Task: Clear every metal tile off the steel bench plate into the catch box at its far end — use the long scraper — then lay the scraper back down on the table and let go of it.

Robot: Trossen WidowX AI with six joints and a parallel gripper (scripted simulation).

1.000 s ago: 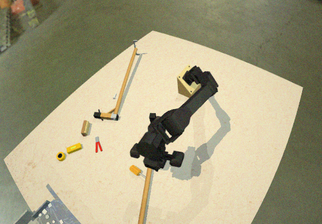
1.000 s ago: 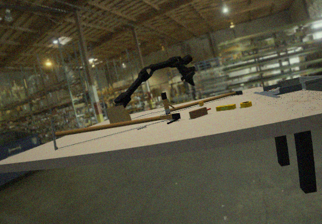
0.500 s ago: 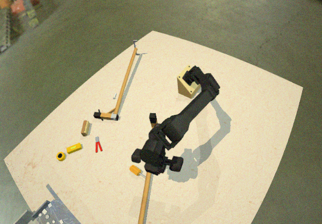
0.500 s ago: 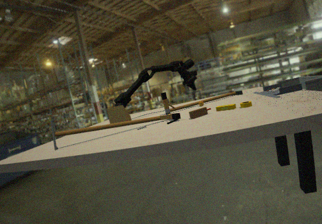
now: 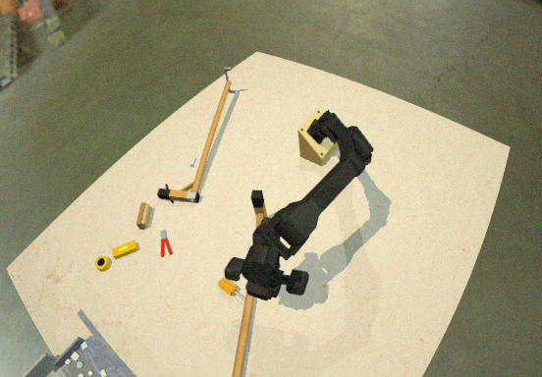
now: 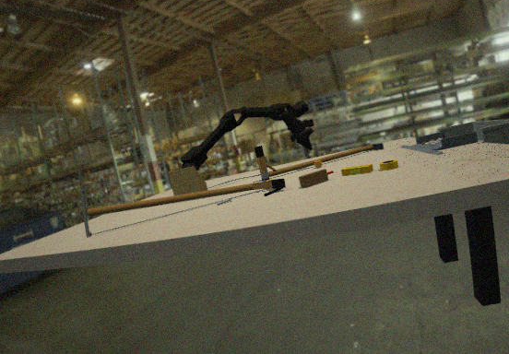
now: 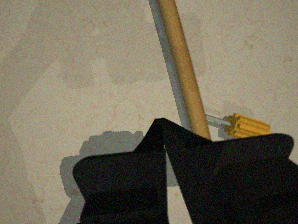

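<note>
The screwdriver lies 1 cm ahead of my gripper tip, 12 cm to the right of it and 6 cm below it. From my gripper tip the other things lie so: yellow tape roll: 18 cm ahead, 53 cm to the right, 6 cm below; yellow level: 9 cm ahead, 50 cm to the right, 6 cm below; wooden block: 5 cm behind, 52 cm to the right, 6 cm below.
</note>
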